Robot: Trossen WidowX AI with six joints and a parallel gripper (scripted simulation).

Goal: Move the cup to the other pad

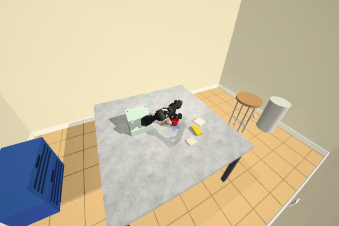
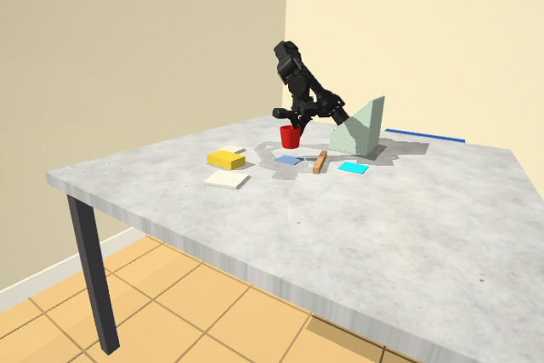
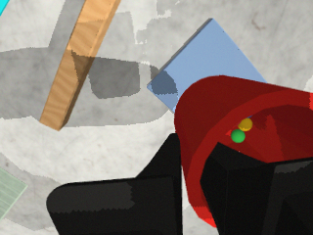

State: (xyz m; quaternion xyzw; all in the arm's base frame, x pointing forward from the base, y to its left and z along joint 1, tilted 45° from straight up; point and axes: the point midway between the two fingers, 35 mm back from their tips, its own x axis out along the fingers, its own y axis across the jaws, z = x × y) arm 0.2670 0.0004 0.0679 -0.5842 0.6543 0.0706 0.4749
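Right now the green marble is 4 cm to the right of my gripper tip, 3 cm ahead of it and 2 cm below it. The rest, counted from my gripper tip: red cup: 3 cm ahead, 2 cm to the right; blue pad: 9 cm below, 4 cm ahead, 1 cm to the right; yellow marble: 4 cm ahead, 3 cm to the right, 2 cm below.
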